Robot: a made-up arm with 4 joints.
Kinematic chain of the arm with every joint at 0, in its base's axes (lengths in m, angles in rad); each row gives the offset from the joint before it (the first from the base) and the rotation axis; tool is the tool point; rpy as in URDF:
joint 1: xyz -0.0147 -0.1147 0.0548 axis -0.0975 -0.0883 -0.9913
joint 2: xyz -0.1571 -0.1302 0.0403 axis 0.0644 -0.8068 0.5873
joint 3: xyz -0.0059 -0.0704 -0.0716 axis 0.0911 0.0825 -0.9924
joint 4: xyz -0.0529 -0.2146 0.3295 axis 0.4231 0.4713 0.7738
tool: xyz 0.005 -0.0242 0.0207 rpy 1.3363 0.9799 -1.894
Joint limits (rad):
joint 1: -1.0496..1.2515
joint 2: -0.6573..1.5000
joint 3: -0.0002..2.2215
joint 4: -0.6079..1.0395
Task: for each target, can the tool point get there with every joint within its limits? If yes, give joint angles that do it. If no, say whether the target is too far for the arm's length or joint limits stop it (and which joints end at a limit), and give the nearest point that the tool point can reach.
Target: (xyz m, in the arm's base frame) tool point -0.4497 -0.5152 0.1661
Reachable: yes | joints 0.0746 0.8973 1.2422 0.0071
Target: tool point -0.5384 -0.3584 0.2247
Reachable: yes | joints 0.4739 0.7194 0.8492 0.4906
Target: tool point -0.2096 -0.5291 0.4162
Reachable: yes | joints -0.2837 -0.3154 0.6807 -0.4835
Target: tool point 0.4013 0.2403 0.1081
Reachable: no: joint limits stop it (at a limit: joint 1, joint 3) | nearest point -0.1072 0.0725 0.4133 | short by 0.616 m
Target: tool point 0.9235 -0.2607 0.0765
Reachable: no: too far | nearest point 0.3618 -0.5402 0.1616 | short by 0.633 m
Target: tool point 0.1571 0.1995 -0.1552
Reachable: no: joint limits stop it (at a limit: joint 1, joint 3, joint 4) | nearest point -0.2672 0.2486 0.2870 | short by 0.615 m
